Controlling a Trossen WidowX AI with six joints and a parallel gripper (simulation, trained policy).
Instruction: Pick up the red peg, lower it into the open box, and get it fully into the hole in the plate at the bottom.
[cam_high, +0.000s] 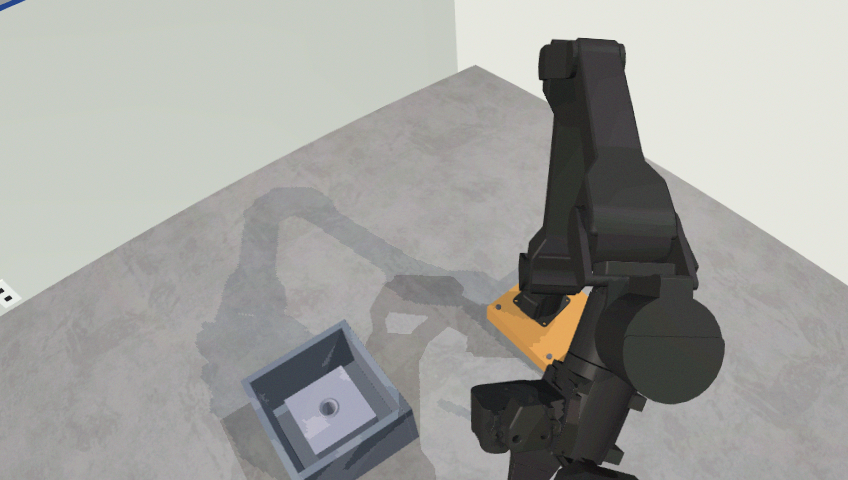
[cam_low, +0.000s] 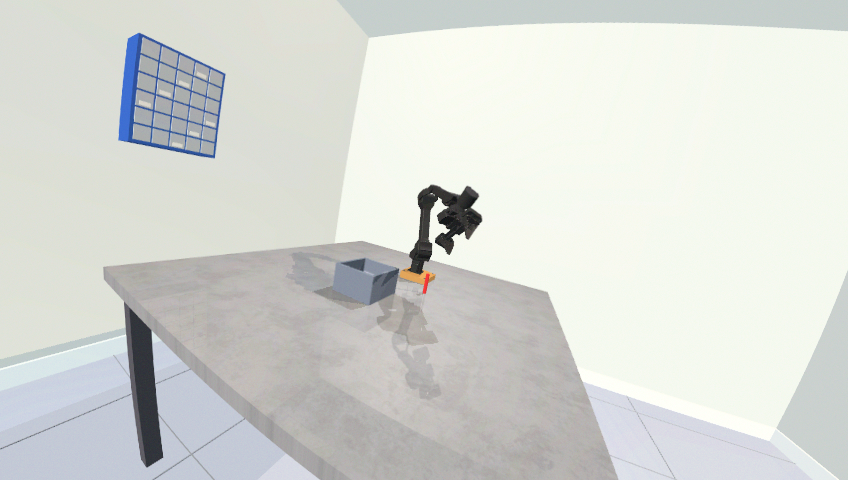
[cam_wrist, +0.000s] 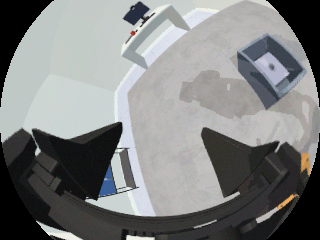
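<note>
Right now my gripper tip is 19 cm above the red peg, 14 cm past it and 11 cm to the left of it. Also, from my gripper tip: pale plate (29 cm to the right, 19 cm below, 2 cm ahead); then grey box (29 cm to the right, 21 cm below, 2 cm ahead).
</note>
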